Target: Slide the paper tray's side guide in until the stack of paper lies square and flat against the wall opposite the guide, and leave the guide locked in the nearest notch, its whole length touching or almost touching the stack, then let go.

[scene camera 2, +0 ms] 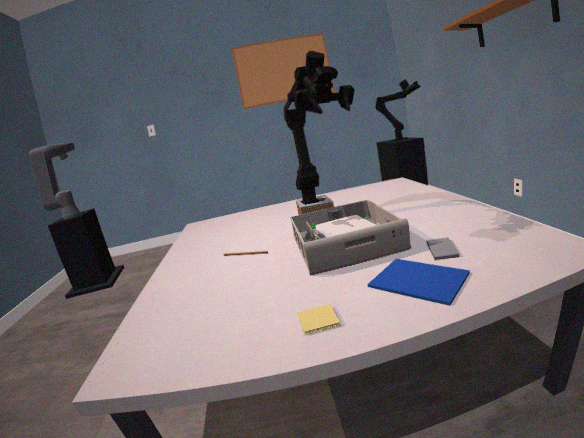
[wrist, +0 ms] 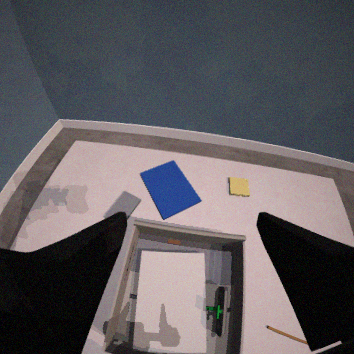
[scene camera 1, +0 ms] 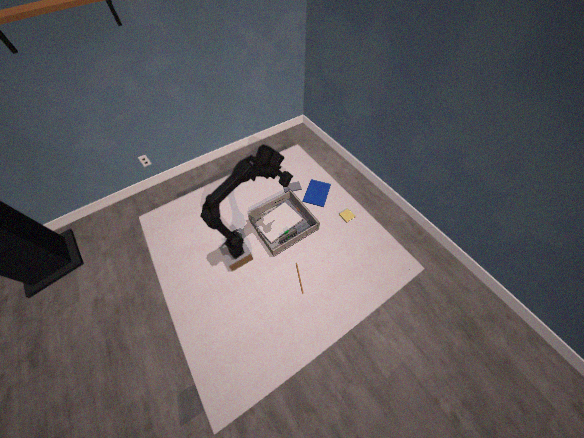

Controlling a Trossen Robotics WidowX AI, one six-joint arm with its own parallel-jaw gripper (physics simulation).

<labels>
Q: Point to a blue book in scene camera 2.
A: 439, 284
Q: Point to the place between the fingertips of my gripper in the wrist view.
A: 192, 219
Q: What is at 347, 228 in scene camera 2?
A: A white paper stack.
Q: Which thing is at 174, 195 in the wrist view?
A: A blue book.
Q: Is my gripper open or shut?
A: Open.
</labels>
